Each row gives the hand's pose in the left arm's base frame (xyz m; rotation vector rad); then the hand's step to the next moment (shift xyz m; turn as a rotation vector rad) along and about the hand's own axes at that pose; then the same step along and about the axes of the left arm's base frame.
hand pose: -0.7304 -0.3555 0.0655 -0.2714 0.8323 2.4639
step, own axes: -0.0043 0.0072 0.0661 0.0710 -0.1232 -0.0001
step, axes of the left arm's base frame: -0.0017 0.0338 0.0574 0.0060 0.1124 -0.0869
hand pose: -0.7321 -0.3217 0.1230 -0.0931 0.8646 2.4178
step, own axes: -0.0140 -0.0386 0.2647 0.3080 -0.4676 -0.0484
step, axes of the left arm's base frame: 0.0639 0.1771 0.1906 -0.0152 0.4165 -0.3770
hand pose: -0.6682 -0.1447 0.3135 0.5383 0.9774 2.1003
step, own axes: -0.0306 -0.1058 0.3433 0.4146 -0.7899 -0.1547
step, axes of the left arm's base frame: 0.2828 0.1830 0.1286 -0.0045 0.5880 -0.6885
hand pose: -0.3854 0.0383 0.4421 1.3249 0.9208 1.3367
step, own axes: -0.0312 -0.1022 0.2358 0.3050 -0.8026 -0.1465
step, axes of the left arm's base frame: 0.2432 -0.0385 -0.0800 -0.0056 0.4834 -0.7245
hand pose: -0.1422 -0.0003 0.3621 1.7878 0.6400 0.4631
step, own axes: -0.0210 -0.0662 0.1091 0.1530 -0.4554 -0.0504
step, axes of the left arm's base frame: 0.0366 -0.0791 -0.0955 0.0009 0.2374 -0.4207
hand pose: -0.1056 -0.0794 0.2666 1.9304 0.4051 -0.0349
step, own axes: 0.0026 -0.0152 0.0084 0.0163 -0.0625 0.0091
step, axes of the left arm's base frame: -0.0007 -0.0019 -0.0174 -0.0017 0.0168 -0.0630
